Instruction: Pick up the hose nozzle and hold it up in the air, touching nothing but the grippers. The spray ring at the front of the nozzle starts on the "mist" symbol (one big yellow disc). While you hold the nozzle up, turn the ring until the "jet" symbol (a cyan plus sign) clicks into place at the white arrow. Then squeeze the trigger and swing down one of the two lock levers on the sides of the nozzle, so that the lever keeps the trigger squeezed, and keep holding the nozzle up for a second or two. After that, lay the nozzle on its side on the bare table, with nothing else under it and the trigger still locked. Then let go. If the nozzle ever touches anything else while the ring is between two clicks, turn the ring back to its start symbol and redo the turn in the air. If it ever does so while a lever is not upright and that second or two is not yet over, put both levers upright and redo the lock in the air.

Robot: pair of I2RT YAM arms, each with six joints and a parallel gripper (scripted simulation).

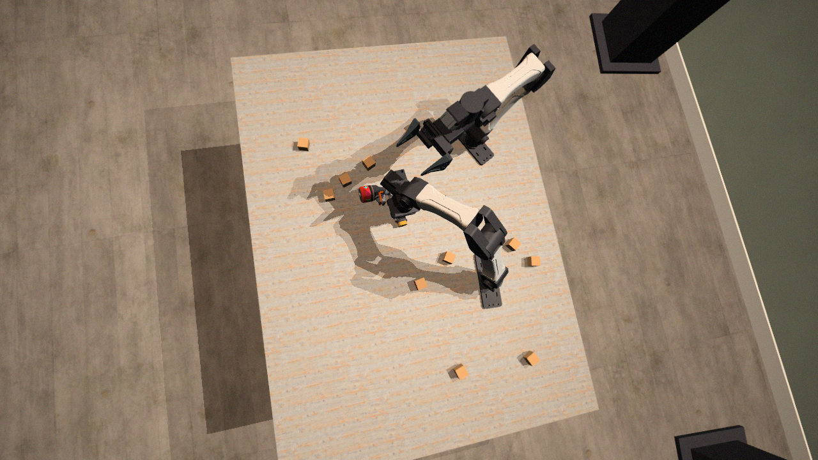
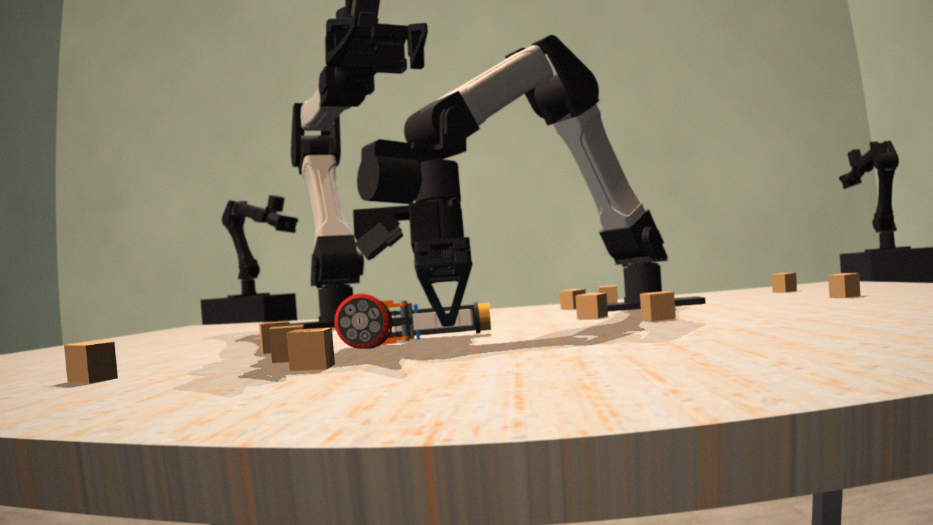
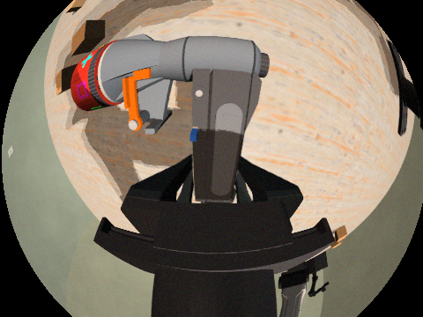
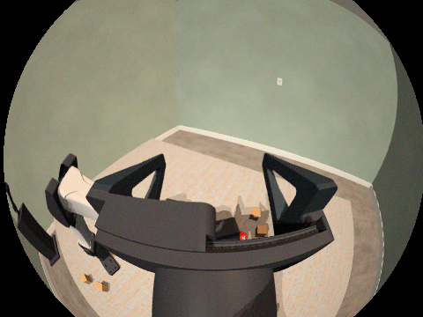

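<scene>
My left hand is 110 mm short of the red spray ring, 70 mm to the left of it and 10 mm below it. Round my left hand: pale trigger: 20 mm ahead, 10 mm to the right.
</scene>
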